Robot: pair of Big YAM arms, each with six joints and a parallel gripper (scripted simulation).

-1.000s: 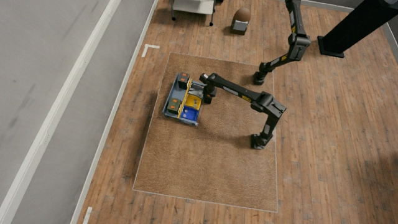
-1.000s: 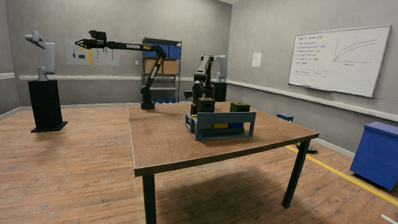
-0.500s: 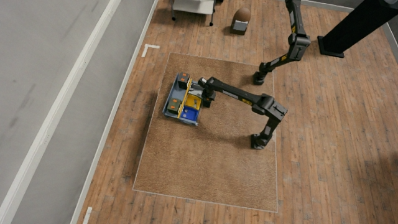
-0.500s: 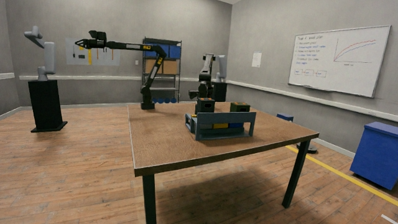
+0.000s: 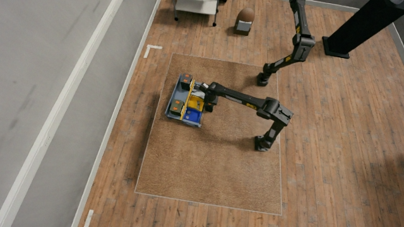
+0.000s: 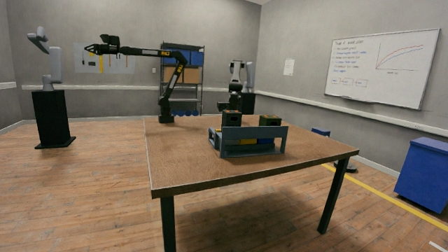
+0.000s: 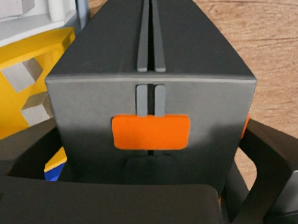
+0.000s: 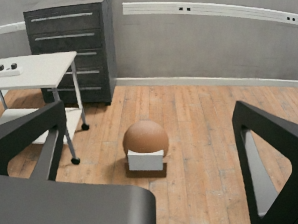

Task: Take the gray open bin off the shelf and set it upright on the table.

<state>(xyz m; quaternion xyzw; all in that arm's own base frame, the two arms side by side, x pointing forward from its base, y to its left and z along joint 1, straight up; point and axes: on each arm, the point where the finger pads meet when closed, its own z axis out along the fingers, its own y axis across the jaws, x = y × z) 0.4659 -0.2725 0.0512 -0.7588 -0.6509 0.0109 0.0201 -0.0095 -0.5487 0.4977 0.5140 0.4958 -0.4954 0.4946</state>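
Now: left hand 14 cm short of the yellow bin, 1 cm to the right of it and 5 cm above it. Also, from my left hand: gray open bin: 13 cm ahead, 10 cm to the right, 5 cm below; then blue-gray shelf: 17 cm ahead, 1 cm to the left, 3 cm below; then blue bin: 16 cm ahead, 12 cm to the left, 5 cm below.
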